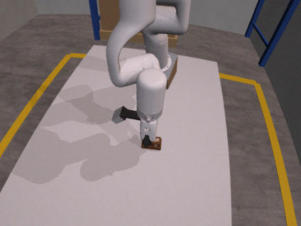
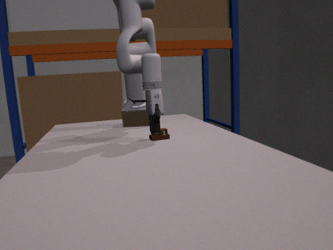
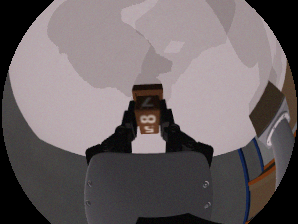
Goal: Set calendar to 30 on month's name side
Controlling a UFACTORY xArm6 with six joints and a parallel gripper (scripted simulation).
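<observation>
Right now the brown calendar tray is 4 cm below my hand and 2 cm to the left of it. Round my hand: brown digit cube 3 cm to the left, 3 cm below.
</observation>
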